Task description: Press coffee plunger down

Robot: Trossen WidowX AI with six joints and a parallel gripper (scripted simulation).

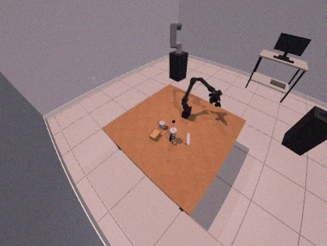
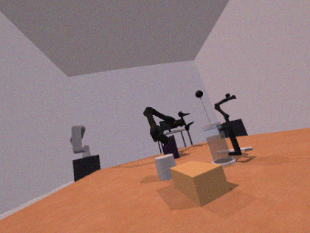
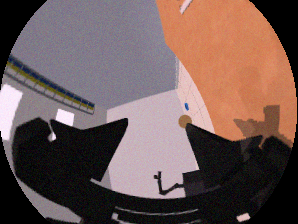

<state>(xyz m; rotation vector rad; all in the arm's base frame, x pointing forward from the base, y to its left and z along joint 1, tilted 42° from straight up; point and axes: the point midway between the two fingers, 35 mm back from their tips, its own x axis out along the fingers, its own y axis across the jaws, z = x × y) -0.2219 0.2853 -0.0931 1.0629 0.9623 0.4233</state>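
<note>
The coffee press is 57 cm ahead of my gripper tip, 17 cm to the right of it and 13 cm below it. Round my gripper tip: grey cup 53 cm ahead, 38 cm to the right, 23 cm below; tan box 68 cm ahead, 33 cm to the right, 24 cm below.
</note>
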